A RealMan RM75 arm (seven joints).
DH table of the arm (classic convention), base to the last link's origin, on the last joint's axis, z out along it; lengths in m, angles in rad. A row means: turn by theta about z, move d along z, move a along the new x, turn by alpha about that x. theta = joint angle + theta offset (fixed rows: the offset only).
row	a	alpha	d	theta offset
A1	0	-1.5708	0.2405	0
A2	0	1.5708	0	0
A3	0	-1.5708	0.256	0
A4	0	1.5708	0	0
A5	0	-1.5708	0.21	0
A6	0	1.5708	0	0
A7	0	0	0.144	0
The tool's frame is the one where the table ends.
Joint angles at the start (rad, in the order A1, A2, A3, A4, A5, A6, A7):
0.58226, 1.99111, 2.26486, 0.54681, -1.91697, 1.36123, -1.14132
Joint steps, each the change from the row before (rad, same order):
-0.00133, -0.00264, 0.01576, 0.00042, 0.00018, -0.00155, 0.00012
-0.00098, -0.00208, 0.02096, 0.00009, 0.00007, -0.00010, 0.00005
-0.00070, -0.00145, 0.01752, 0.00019, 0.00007, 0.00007, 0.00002
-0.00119, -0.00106, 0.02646, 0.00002, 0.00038, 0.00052, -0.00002
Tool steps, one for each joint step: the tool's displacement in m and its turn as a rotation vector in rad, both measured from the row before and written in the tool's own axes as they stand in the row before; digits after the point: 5 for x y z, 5 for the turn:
-0.00199, -0.00180, -0.00290, 0.00615, -0.01583, 0.00527
-0.00240, -0.00171, -0.00312, 0.00473, -0.01981, 0.00722
-0.00202, -0.00132, -0.00248, 0.00353, -0.01652, 0.00592
-0.00270, -0.00172, -0.00335, 0.00387, -0.02487, 0.00982

